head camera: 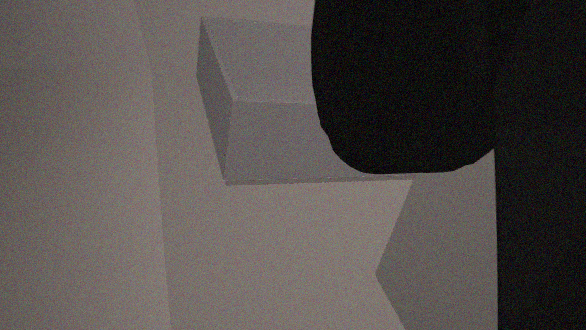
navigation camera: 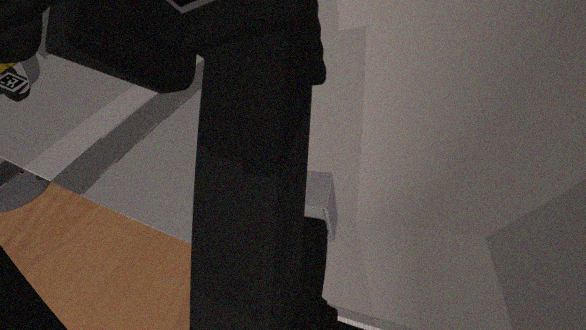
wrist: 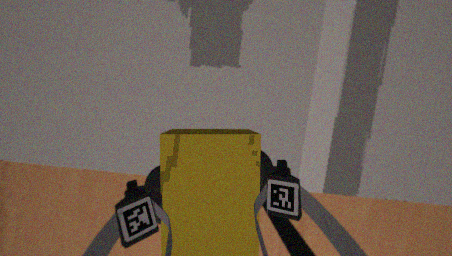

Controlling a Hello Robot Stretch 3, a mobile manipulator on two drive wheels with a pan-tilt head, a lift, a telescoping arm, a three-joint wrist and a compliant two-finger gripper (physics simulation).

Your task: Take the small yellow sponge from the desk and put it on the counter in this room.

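Places are measured from the robot's base along level axes (x back, y down, z right), in metres.
Where they show: gripper, fingertip midpoint: [wrist: 209,175].
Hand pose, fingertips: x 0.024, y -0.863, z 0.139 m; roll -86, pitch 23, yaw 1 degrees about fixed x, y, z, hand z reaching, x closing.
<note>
After its pixels a point has its place.
The small yellow sponge [wrist: 211,220] @(y -0.902, x 0.016, z 0.123 m) is held upright between the two fingers of my gripper [wrist: 209,175] @(y -0.863, x 0.024, z 0.139 m) in the wrist view, one finger pressed on each side. In the navigation view a sliver of the yellow sponge [navigation camera: 7,66] @(y -0.902, x 0.059, z 0.139 m) shows at the left edge, above one finger's marker [navigation camera: 14,83]. My gripper is shut on the sponge. The sponge's lower part is cut off by the wrist view's bottom edge. I cannot make out the desk or the counter in these views.
A pale grey surface [wrist: 100,90] @(y -0.720, x -0.068, z 0.283 m) [navigation camera: 135,170] @(y -0.720, x 0.281, z 0.015 m) with shadow bands meets a wooden surface [wrist: 400,230] @(y 0.000, x 0.605, z -0.814 m) [navigation camera: 125,270] @(y 0.000, x 0.595, z -0.637 m). A grey box-like block [head camera: 275,140] @(y -0.914, x 1.291, z -0.112 m) sticks out from a pale wall [head camera: 280,240] @(y -0.936, x 1.200, z 0.179 m). My dark mast [navigation camera: 250,225] @(y -1.211, x 0.083, z 0.027 m) and dark robot parts block much of the navigation view.
</note>
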